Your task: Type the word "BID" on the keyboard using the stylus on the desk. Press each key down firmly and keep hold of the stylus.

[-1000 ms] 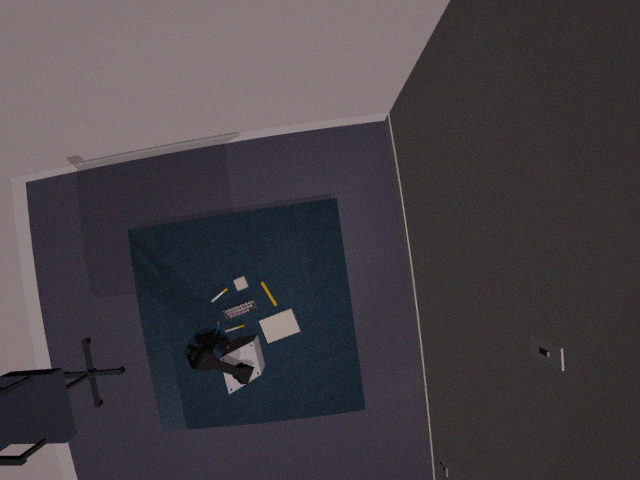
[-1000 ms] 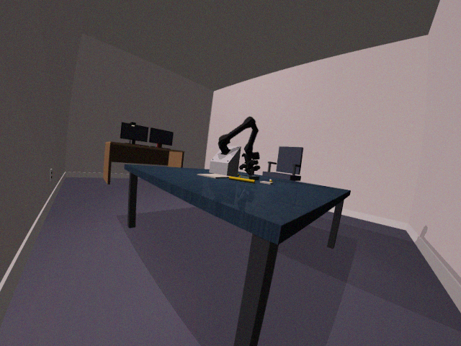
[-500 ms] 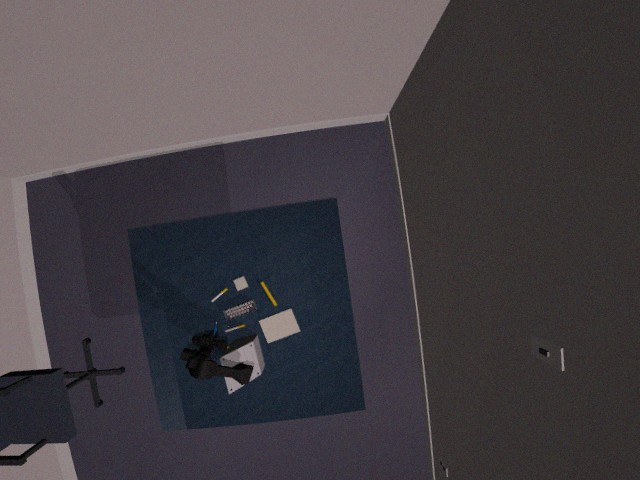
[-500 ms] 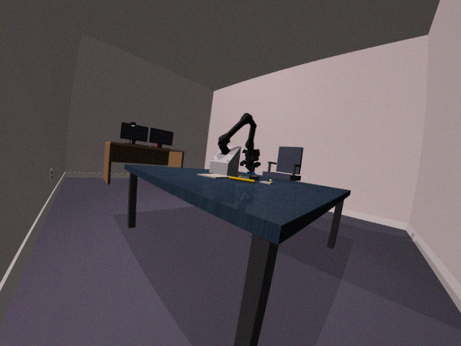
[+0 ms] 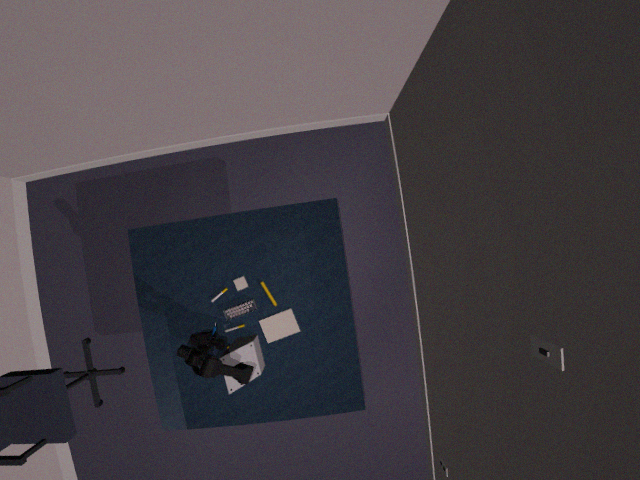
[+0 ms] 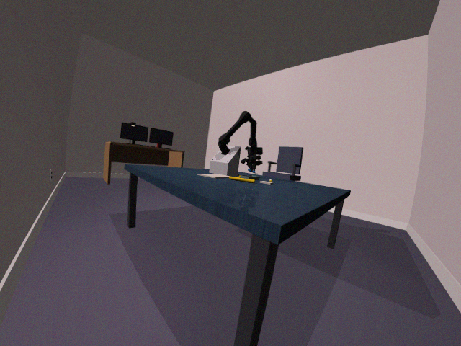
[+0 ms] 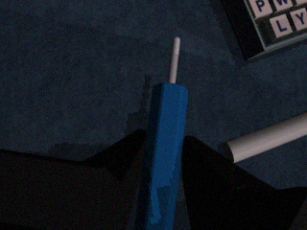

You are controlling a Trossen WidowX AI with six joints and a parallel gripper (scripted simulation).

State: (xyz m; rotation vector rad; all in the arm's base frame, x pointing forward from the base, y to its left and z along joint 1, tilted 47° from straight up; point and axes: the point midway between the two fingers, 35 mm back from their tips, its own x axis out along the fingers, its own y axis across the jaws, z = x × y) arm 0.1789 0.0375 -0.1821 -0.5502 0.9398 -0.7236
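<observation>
Right now the blue stylus is 1 cm ahead of my gripper tip. Also, from my gripper tip: I key (9 cm ahead, 18 cm to the right, 4 cm below); grey stylus tip (4 cm ahead, 1 cm to the right, 1 cm below); D key (8 cm ahead, 19 cm to the right, 4 cm below).
</observation>
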